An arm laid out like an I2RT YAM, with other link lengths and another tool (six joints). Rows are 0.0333 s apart.
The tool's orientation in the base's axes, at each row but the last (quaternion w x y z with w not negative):
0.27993 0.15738 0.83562 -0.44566
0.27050 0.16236 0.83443 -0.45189
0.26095 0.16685 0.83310 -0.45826
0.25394 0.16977 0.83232 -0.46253
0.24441 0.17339 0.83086 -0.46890
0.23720 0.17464 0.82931 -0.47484
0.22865 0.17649 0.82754 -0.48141
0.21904 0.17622 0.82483 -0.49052
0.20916 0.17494 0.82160 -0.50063
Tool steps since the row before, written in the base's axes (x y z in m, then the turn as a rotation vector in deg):
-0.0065 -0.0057 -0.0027 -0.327 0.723 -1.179
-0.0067 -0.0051 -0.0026 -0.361 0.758 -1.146
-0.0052 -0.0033 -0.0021 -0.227 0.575 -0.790
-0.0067 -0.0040 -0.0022 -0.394 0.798 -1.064
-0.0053 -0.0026 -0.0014 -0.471 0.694 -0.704
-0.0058 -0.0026 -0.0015 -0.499 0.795 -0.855
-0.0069 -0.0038 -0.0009 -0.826 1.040 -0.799
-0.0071 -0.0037 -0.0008 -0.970 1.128 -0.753
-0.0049 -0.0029 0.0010 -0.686 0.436 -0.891
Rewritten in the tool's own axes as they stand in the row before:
0.0067 -0.0047 0.0038 0.986 1.007 -0.183
0.0068 -0.0045 0.0034 0.995 0.986 -0.238
0.0053 -0.0030 0.0023 0.670 0.719 -0.203
0.0065 -0.0040 0.0026 0.975 0.934 -0.316
0.0050 -0.0031 0.0016 0.828 0.592 -0.404
0.0055 -0.0032 0.0016 0.942 0.734 -0.432
0.0060 -0.0047 0.0023 1.201 0.642 -0.740
0.0061 -0.0047 0.0023 1.304 0.576 -0.864
0.0034 -0.0045 0.0014 1.080 0.518 -0.140

